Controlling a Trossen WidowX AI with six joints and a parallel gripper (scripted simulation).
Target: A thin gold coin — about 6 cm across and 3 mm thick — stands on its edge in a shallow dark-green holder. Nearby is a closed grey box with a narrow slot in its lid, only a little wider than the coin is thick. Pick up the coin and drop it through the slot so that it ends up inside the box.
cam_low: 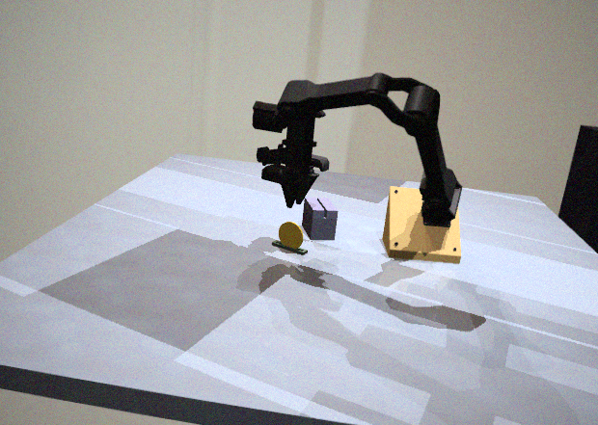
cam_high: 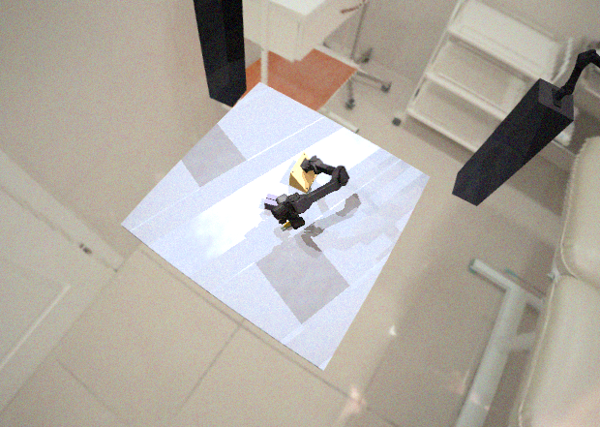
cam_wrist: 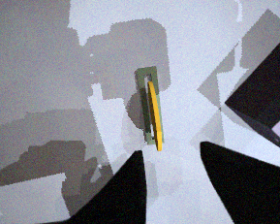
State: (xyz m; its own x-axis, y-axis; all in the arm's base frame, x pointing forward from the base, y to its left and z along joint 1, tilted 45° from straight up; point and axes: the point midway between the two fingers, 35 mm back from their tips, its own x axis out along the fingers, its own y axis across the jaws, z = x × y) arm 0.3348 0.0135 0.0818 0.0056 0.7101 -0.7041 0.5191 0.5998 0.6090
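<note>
Right now the gold coin is 7 cm below my gripper tip.
</note>
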